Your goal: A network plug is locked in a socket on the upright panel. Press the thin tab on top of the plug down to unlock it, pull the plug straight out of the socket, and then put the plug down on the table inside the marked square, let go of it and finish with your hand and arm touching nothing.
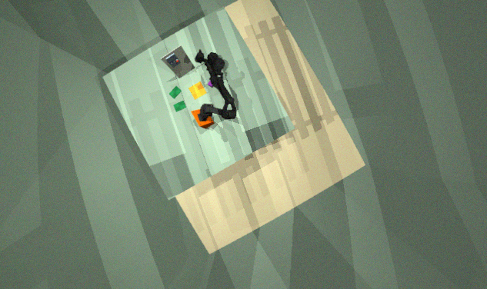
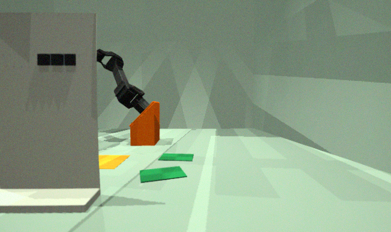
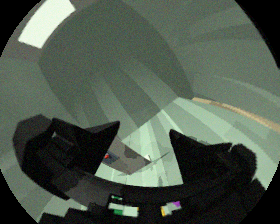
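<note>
Now: gripper tip 60 mm short of the plug, 220 mm to the right of it and 60 mm above it. From my gripper tip the other things lie so: white panel: 80 mm ahead, 240 mm to the left, 150 mm below; orange marked square: 110 mm behind, 190 mm to the left, 290 mm below.
</note>
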